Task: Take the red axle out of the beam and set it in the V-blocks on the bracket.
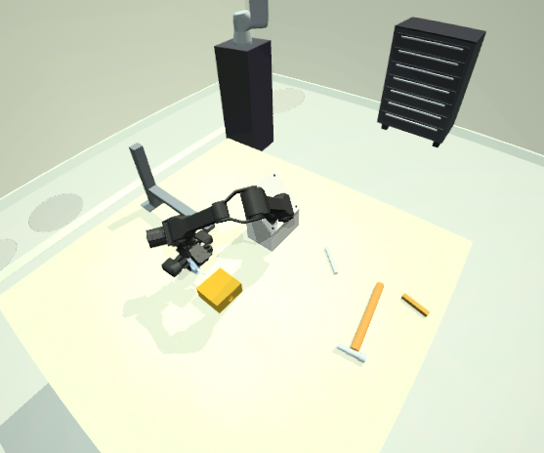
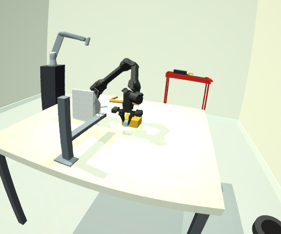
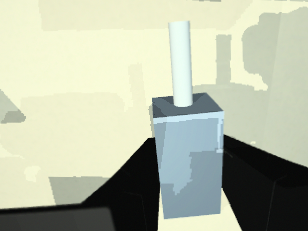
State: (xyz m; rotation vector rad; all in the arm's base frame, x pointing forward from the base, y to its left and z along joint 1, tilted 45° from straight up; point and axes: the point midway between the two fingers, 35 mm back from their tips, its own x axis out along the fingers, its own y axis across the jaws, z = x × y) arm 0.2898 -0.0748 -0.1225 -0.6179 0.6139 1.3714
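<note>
Now: the yellow beam 1 cm ahead of my gripper tip, 13 cm to the left of it and 2 cm below it. Also, from my gripper tip: orange bar: 28 cm behind, 70 cm to the left, 4 cm below; then pale cube: 2 cm to the left, 1 cm above; then white rod: 31 cm behind, 38 cm to the left, 4 cm below.
</note>
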